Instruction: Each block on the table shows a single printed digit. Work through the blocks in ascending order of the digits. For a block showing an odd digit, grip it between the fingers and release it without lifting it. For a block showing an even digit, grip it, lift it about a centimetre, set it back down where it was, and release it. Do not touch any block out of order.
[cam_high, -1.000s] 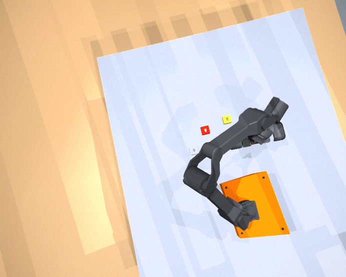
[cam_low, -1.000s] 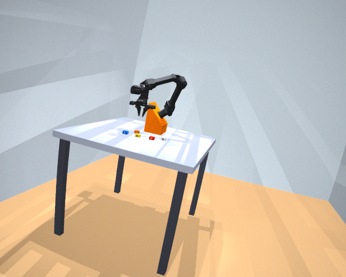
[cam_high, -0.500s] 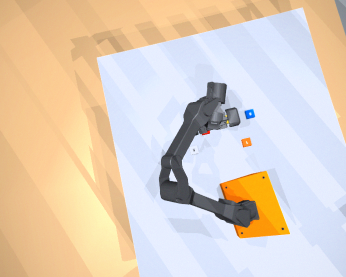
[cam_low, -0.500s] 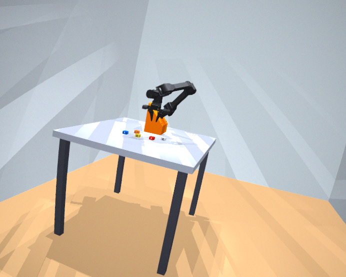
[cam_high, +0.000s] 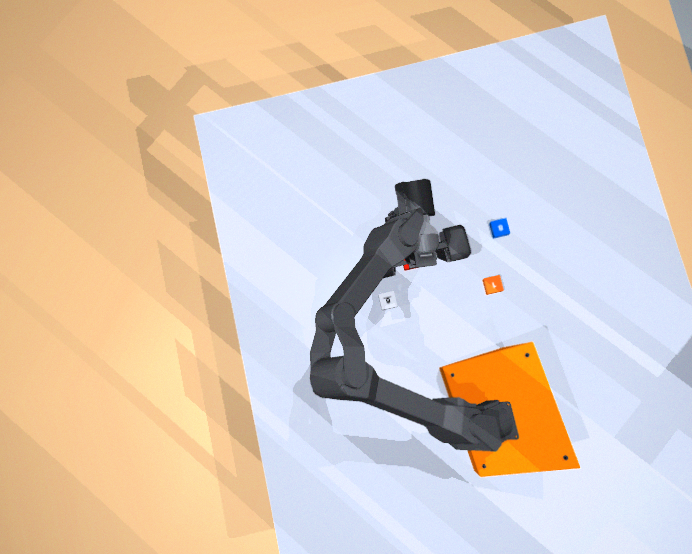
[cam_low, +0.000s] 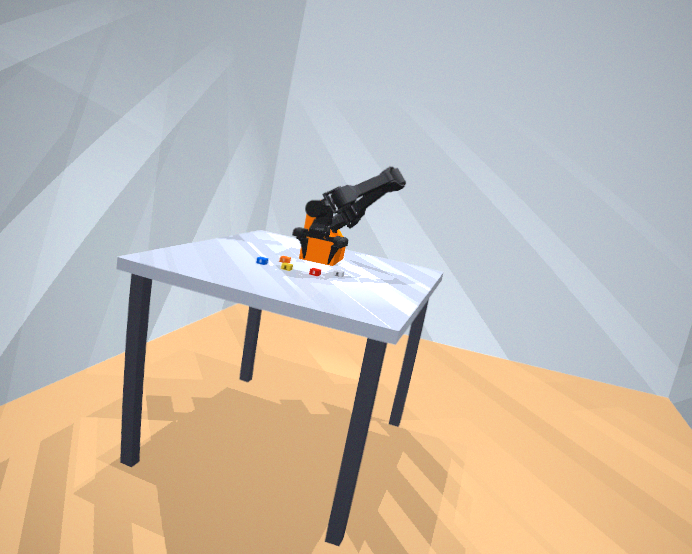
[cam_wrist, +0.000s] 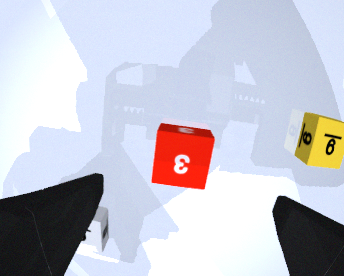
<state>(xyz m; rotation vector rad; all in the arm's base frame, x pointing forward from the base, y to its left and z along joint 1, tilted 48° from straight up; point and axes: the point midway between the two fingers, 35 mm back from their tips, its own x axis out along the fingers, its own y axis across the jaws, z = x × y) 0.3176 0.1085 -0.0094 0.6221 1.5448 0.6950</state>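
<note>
My gripper tip is now 1 cm short of the red block, 1 cm to the right of it and 4 cm above it. Also, from my gripper tip: yellow block 3 cm ahead, 9 cm to the right, 4 cm below; then white block 6 cm behind, 7 cm to the left, 4 cm below; then orange block 8 cm behind, 14 cm to the right, 4 cm below.
</note>
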